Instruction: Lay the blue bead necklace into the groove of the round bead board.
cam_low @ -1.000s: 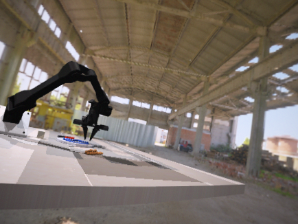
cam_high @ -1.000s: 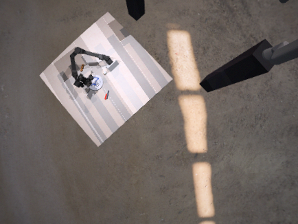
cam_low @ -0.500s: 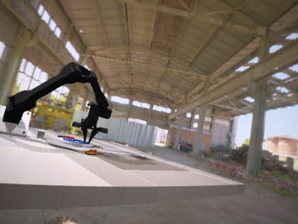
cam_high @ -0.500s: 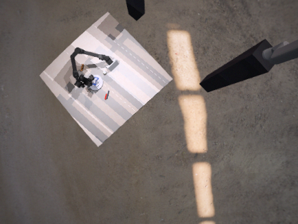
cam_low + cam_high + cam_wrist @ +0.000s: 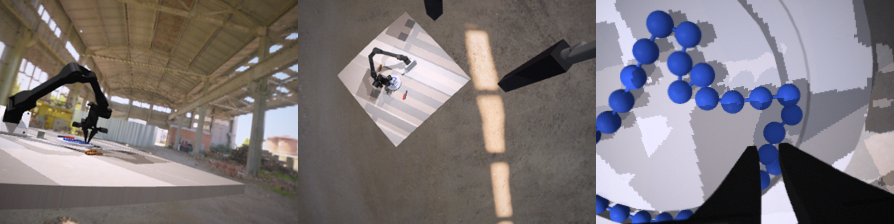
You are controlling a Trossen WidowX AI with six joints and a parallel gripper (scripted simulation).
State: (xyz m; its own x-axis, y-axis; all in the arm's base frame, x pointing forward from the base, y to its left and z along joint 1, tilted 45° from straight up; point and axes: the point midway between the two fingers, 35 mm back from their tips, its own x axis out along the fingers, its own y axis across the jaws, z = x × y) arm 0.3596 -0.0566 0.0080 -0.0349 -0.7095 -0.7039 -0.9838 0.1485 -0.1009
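Right now my gripper tip is 4 cm past the round white bead board, 3 cm to the right of it and 1 cm above it. Also, from my gripper tip: small white block: 22 cm behind, 5 cm to the left; red pen-like object: 27 cm to the left, 3 cm behind, 1 cm below.
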